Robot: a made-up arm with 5 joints.
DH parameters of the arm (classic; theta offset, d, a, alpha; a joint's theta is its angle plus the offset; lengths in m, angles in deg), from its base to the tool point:
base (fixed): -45 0 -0.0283 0
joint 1: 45 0.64 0.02 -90
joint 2: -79.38 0 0.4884 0
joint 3: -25.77 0 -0.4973 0
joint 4: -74.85 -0.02 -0.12 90
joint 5: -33.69 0 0.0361 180
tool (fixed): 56.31 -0.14 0 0
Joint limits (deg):
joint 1: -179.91..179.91
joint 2: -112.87..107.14
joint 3: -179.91..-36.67
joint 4: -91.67..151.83
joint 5: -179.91..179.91
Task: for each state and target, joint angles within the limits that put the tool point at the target. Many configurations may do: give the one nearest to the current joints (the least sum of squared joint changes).
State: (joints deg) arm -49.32 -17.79 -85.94 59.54 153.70
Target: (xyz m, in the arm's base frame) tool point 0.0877 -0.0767 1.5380
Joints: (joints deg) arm -46.64 -48.63 -86.44 64.80 151.55
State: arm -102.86 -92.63 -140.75 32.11 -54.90
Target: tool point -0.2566 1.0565 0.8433
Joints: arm -80.15 -111.56 -122.41 44.38 -49.65
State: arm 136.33 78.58 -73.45 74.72 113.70
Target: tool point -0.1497 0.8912 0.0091
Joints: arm 97.42 89.06 -115.48 51.10 121.37
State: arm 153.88 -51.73 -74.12 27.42 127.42
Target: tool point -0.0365 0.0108 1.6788
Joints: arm 152.43 -44.32 -96.88 22.19 131.12
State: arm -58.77 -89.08 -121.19 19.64 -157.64
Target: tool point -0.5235 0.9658 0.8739
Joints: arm -62.63 -112.87 -108.51 16.97 -158.67
